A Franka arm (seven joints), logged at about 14 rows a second.
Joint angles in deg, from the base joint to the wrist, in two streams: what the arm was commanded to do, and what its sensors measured. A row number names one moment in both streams.
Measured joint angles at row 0:
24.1, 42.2, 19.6, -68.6, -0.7, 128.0, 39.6
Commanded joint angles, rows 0 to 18:
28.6, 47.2, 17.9, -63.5, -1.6, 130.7, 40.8
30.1, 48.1, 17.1, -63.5, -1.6, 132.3, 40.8
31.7, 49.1, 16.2, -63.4, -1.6, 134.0, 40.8
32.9, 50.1, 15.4, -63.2, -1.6, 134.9, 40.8
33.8, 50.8, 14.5, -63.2, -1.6, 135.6, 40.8
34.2, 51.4, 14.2, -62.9, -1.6, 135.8, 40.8
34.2, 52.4, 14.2, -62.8, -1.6, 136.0, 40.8
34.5, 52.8, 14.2, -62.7, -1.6, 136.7, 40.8
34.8, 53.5, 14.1, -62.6, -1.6, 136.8, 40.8
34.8, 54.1, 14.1, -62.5, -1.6, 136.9, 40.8
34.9, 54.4, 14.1, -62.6, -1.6, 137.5, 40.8
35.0, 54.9, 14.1, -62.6, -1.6, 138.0, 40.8
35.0, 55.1, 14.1, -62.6, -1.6, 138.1, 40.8
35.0, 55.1, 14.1, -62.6, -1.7, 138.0, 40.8
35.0, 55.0, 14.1, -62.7, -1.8, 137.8, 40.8
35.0, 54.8, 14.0, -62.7, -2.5, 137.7, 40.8
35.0, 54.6, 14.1, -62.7, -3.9, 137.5, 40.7
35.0, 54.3, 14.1, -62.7, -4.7, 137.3, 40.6
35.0, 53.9, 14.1, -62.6, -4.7, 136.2, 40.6
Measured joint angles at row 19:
34.3, 53.7, 14.5, -64.6, -3.3, 137.9, 40.0
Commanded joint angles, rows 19 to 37:
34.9, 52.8, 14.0, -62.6, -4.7, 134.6, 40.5
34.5, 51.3, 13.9, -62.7, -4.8, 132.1, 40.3
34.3, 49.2, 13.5, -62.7, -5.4, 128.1, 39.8
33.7, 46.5, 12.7, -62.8, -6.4, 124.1, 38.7
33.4, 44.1, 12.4, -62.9, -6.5, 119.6, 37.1
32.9, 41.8, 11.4, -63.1, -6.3, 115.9, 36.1
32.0, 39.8, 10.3, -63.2, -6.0, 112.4, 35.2
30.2, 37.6, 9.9, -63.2, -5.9, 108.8, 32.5
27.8, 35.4, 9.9, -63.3, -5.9, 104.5, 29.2
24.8, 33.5, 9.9, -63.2, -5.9, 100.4, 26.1
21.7, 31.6, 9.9, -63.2, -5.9, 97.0, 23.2
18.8, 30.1, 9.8, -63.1, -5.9, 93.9, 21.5
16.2, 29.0, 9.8, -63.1, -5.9, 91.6, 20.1
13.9, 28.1, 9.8, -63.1, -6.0, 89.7, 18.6
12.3, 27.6, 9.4, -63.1, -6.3, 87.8, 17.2
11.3, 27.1, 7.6, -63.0, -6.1, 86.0, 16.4
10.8, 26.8, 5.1, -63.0, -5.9, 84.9, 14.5
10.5, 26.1, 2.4, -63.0, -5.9, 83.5, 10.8
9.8, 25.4, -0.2, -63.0, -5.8, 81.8, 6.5
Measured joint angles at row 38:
10.5, 28.0, 3.4, -61.2, -5.7, 84.3, 12.2
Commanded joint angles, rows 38 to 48:
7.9, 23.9, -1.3, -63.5, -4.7, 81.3, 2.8
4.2, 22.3, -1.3, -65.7, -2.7, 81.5, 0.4
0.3, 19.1, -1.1, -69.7, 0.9, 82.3, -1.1
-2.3, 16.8, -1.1, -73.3, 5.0, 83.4, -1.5
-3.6, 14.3, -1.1, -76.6, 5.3, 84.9, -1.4
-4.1, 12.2, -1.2, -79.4, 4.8, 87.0, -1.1
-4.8, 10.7, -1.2, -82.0, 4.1, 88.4, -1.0
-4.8, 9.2, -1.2, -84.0, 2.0, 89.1, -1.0
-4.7, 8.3, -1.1, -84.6, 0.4, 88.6, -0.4
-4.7, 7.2, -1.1, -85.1, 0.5, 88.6, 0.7
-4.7, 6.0, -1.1, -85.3, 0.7, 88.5, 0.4
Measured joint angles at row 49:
-4.8, 10.5, -1.5, -81.2, 1.5, 87.1, -0.5
